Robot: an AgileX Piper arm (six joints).
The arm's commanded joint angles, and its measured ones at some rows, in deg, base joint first. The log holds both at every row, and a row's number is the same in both.
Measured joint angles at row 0:
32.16 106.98 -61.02 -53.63 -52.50 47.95
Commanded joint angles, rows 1 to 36:
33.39 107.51 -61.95 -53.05 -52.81 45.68
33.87 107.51 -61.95 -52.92 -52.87 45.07
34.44 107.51 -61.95 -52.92 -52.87 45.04
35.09 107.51 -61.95 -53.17 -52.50 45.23
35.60 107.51 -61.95 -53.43 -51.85 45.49
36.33 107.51 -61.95 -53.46 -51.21 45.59
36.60 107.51 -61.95 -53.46 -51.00 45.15
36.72 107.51 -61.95 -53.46 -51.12 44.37
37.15 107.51 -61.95 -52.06 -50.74 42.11
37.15 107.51 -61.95 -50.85 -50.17 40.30
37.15 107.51 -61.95 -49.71 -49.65 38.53
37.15 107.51 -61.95 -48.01 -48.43 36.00
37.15 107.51 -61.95 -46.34 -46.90 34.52
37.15 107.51 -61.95 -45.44 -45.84 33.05
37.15 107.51 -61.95 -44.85 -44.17 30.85
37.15 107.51 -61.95 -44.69 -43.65 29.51
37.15 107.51 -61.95 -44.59 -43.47 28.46
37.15 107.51 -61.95 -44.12 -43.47 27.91
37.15 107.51 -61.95 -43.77 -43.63 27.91
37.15 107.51 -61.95 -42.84 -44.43 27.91
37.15 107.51 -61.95 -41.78 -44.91 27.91
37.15 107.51 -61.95 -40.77 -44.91 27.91
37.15 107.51 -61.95 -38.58 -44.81 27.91
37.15 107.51 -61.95 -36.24 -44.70 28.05
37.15 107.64 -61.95 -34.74 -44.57 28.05
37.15 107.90 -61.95 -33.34 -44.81 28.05
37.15 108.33 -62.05 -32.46 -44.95 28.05
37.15 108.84 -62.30 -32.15 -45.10 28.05
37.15 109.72 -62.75 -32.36 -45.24 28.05
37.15 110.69 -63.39 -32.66 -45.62 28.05
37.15 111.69 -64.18 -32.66 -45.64 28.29
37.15 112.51 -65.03 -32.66 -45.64 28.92
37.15 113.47 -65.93 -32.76 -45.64 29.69
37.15 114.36 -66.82 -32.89 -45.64 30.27
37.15 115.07 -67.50 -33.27 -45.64 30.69
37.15 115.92 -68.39 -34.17 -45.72 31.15
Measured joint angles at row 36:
37.12 113.46 -65.38 -33.12 -45.08 29.44
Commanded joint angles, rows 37 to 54:
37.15 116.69 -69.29 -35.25 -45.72 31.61
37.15 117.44 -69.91 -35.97 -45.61 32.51
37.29 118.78 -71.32 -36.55 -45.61 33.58
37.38 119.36 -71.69 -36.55 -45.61 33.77
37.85 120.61 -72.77 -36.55 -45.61 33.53
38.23 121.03 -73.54 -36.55 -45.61 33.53
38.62 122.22 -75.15 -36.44 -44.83 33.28
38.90 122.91 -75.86 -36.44 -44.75 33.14
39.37 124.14 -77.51 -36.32 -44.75 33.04
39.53 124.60 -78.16 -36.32 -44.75 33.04
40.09 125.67 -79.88 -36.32 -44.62 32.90
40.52 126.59 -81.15 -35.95 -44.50 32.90
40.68 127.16 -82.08 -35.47 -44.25 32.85
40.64 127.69 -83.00 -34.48 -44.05 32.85
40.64 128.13 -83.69 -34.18 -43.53 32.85
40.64 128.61 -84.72 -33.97 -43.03 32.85
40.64 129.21 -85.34 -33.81 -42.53 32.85
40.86 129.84 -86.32 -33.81 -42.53 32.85
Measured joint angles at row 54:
40.55 128.53 -83.94 -34.61 -43.34 33.24
